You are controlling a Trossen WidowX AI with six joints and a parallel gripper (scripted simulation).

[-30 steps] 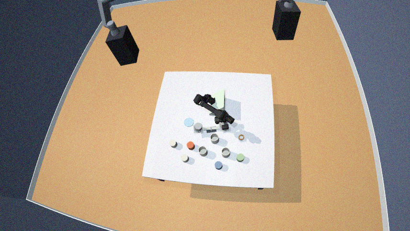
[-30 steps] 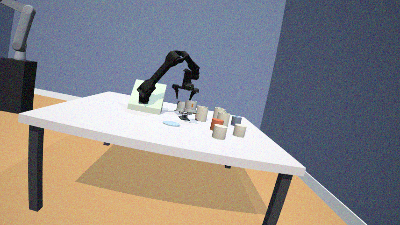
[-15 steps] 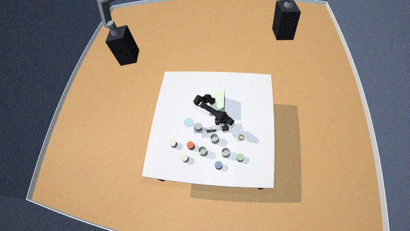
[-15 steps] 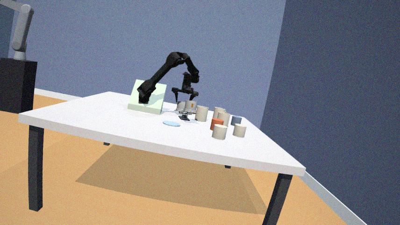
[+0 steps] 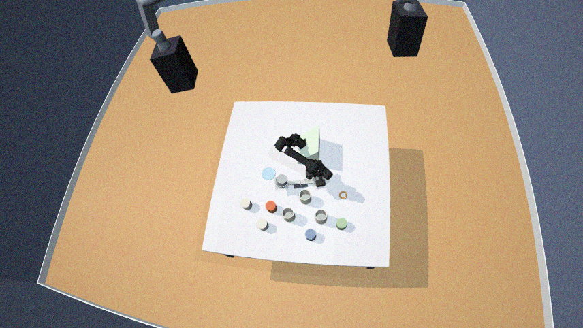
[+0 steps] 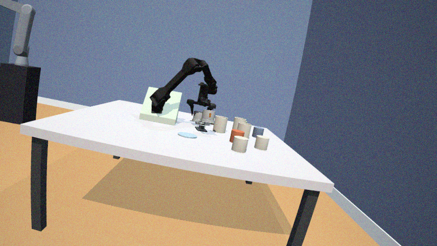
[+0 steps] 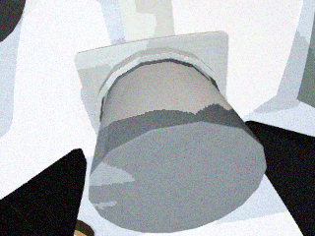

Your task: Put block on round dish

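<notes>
The teal block is 2 cm below my gripper tip. Also, from my gripper tip: orange cylinder (18 cm ahead, 36 cm to the right, 2 cm below); then grey cup (2 cm to the left); then pale blue dish (10 cm behind, 37 cm to the right, 5 cm below).
</notes>
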